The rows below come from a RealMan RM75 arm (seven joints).
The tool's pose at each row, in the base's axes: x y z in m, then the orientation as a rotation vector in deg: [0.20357, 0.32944, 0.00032, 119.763, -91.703, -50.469]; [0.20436, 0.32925, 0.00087, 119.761, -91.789, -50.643]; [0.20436, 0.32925, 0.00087, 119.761, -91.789, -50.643]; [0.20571, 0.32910, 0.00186, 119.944, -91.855, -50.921]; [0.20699, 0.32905, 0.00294, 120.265, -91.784, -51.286]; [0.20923, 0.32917, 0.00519, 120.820, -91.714, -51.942]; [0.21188, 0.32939, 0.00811, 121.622, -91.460, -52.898]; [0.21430, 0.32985, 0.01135, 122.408, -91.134, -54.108]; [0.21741, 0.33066, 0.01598, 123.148, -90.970, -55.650]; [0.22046, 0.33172, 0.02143, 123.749, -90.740, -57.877]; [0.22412, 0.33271, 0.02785, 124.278, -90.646, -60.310]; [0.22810, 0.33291, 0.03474, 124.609, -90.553, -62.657]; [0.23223, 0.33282, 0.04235, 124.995, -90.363, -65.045]
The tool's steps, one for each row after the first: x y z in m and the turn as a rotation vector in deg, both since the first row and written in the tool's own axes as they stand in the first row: [0.00017, -0.00018, -0.00095, 0.017, -0.155, -0.005]; [0.00017, -0.00018, -0.00095, 0.017, -0.155, -0.005]; [0.00028, -0.00050, -0.00260, 0.117, -0.401, -0.153]; [0.00026, -0.00074, -0.00425, 0.205, -0.671, -0.453]; [-0.00007, -0.00100, -0.00740, 0.387, -1.178, -0.958]; [-0.00060, -0.00117, -0.01131, 0.562, -1.854, -1.742]; [-0.00147, -0.00104, -0.01529, 0.648, -2.672, -2.597]; [-0.00292, -0.00065, -0.02072, 0.755, -3.779, -3.434]; [-0.00483, 0.00022, -0.02670, 0.642, -5.308, -4.362]; [-0.00682, 0.00127, -0.03380, 0.560, -7.026, -5.245]; [-0.00813, 0.00262, -0.04154, 0.396, -8.658, -5.994]; [-0.00932, 0.00439, -0.04993, 0.233, -10.293, -6.824]
